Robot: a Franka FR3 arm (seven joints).
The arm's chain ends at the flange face. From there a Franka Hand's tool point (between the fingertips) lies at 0.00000 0.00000 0.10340 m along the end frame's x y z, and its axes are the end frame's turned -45 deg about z.
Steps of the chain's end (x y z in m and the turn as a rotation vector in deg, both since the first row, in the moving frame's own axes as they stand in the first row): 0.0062 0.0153 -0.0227 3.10 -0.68 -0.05; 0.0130 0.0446 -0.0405 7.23 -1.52 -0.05; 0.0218 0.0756 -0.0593 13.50 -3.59 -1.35; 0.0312 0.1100 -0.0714 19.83 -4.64 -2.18; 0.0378 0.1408 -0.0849 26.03 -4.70 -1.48
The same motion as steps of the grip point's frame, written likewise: -0.0034 0.0104 -0.0229 2.67 1.71 -0.05; -0.0151 0.0296 -0.0414 6.19 4.04 -0.05; -0.0258 0.0471 -0.0624 12.08 7.01 -1.35; -0.0373 0.0689 -0.0779 17.30 10.74 -2.18; -0.0471 0.0881 -0.0957 21.73 15.08 -1.48
